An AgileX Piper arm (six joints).
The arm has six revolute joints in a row. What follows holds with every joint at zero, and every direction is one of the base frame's. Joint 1 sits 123 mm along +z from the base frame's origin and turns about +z. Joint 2 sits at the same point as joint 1 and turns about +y. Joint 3 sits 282.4 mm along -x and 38.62 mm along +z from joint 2 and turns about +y. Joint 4 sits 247.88 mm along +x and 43.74 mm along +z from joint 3 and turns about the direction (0.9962, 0, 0.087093). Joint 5 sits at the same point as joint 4 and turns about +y. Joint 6 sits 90.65 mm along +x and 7.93 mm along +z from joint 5 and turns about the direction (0.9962, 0, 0.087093). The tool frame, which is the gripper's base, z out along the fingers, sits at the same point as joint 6; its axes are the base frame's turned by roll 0, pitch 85.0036 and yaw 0 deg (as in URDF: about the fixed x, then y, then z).
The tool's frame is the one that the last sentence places.
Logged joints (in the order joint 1, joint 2, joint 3, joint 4, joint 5, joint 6), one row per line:
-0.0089, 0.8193, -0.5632, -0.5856, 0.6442, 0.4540
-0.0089, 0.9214, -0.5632, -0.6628, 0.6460, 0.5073
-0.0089, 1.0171, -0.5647, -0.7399, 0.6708, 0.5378
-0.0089, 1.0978, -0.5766, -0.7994, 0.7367, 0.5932
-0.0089, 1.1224, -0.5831, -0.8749, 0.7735, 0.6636
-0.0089, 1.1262, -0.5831, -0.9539, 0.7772, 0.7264
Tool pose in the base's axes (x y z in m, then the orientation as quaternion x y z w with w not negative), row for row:
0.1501, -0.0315, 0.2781, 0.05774, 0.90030, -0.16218, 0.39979
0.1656, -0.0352, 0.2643, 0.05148, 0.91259, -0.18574, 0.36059
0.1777, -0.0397, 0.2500, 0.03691, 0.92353, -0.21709, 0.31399
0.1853, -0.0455, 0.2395, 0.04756, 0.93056, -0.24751, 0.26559
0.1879, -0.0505, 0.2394, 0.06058, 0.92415, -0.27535, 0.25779
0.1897, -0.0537, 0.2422, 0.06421, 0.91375, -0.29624, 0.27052
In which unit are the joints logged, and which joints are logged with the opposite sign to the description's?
The joints are logged in radians. Opposite sign: none.
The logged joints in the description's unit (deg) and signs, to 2 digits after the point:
-0.51, 46.94, -32.27, -33.55, 36.91, 26.01
-0.51, 52.79, -32.27, -37.98, 37.01, 29.07
-0.51, 58.28, -32.35, -42.39, 38.43, 30.81
-0.51, 62.90, -33.04, -45.80, 42.21, 33.99
-0.51, 64.31, -33.41, -50.13, 44.32, 38.02
-0.51, 64.53, -33.41, -54.65, 44.53, 41.62

